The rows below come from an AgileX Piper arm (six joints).
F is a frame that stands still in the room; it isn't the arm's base.
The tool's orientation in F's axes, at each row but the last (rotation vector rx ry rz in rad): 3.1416, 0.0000, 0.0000; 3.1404, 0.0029, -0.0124; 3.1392, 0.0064, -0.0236; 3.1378, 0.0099, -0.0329
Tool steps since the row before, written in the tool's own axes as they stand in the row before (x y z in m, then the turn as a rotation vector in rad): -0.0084, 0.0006, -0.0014, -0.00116, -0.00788, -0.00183; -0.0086, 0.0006, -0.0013, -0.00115, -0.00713, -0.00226; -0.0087, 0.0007, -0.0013, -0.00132, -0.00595, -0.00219; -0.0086, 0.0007, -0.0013, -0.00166, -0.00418, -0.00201
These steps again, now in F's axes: -0.0084, -0.0006, 0.0014, -0.00116, 0.00788, 0.00183; -0.0086, -0.0006, 0.0014, -0.00115, 0.00713, 0.00226; -0.0087, -0.0007, 0.0014, -0.00131, 0.00595, 0.00220; -0.0086, -0.0007, 0.0015, -0.00164, 0.00418, 0.00203
